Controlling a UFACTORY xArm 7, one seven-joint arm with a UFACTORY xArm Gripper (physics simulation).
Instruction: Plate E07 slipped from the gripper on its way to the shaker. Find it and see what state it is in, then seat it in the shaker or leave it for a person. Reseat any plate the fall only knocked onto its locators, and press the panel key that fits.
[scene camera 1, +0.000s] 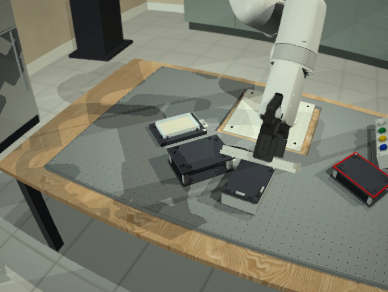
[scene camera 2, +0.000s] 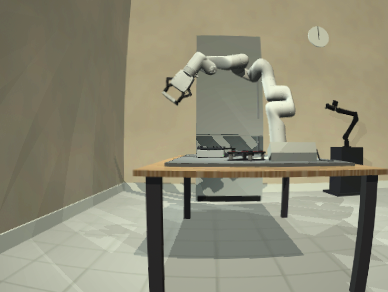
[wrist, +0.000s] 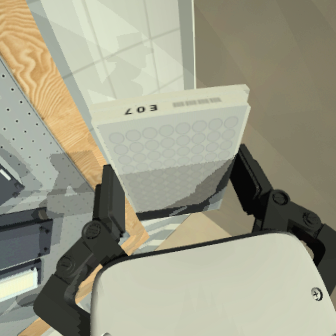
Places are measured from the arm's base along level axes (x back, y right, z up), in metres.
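Pixels of known places: gripper, fingertip midpoint: (scene camera 1: 268, 159) (scene camera 2: 170, 98) (wrist: 175, 166).
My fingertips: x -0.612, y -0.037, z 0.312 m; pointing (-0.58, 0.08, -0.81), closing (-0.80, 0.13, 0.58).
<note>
Ahead of a thing's pixels: the offset from my fingertips to its middle. "spot": to the spot under its first point.
My gripper (scene camera 1: 270, 151) (scene camera 2: 171, 97) (wrist: 175, 166) is shut on plate E07 @[dx +0.001, dy +0.008, dz -0.001 m] (scene camera 1: 232, 151) (wrist: 175, 137) and holds it tilted, high above the table. The plate's label and round wells show in the wrist view; its far end is in shadow. A white unit with a dark, clipped top @[spot: dx +0.219, dy +0.057, dz -0.262 m] (scene camera 1: 251, 179) (scene camera 2: 210, 153), which looks like the shaker, bears no plate on the part that shows. A pale yellow plate @[dx +0.430, dy +0.357, dz -0.290 m] (scene camera 1: 176, 125) (wrist: 17, 286) lies on a low black nest @[spot: dx +0.341, dy +0.375, dz -0.302 m] (scene camera 1: 161, 141). The key panel @[spot: dx +0.447, dy -0.317, dz -0.278 m] (scene camera 1: 378, 159) has white, green, yellow and blue keys.
A black stand on short posts @[spot: dx +0.286, dy +0.224, dz -0.265 m] (scene camera 1: 200, 152) (wrist: 22, 240) is between the nest and the white unit. A red-edged stand (scene camera 1: 361, 172) (scene camera 2: 245, 154) is at the right. The wooden table edge (scene camera 1: 145, 232) (wrist: 65, 125) borders the perforated mat. A second small black arm (scene camera 2: 352, 120) stands behind.
</note>
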